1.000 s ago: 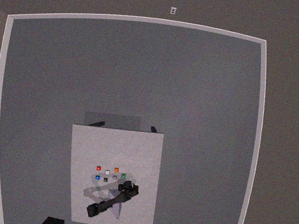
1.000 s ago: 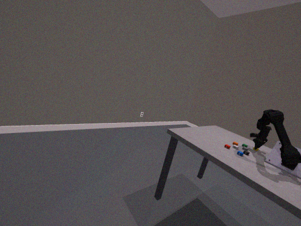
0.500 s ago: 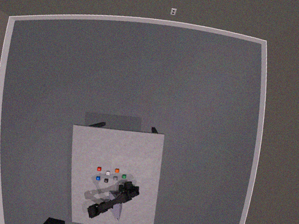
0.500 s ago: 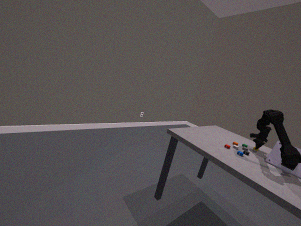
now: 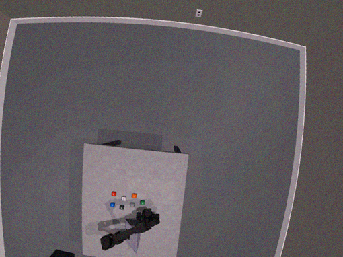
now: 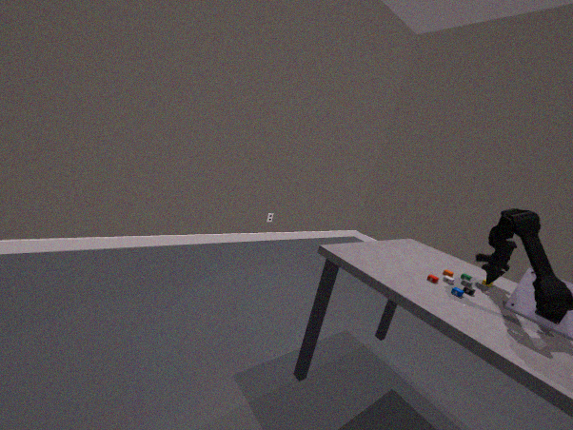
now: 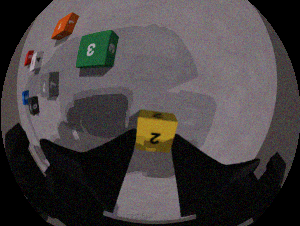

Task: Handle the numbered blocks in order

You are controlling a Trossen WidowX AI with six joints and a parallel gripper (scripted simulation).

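Now: gripper tip 7 cm short of the green block and 6 cm to the right of it. Round my gripper tip: yellow block (right at my gripper tip); dark block (24 cm to the left); orange block (12 cm ahead, 14 cm to the left).
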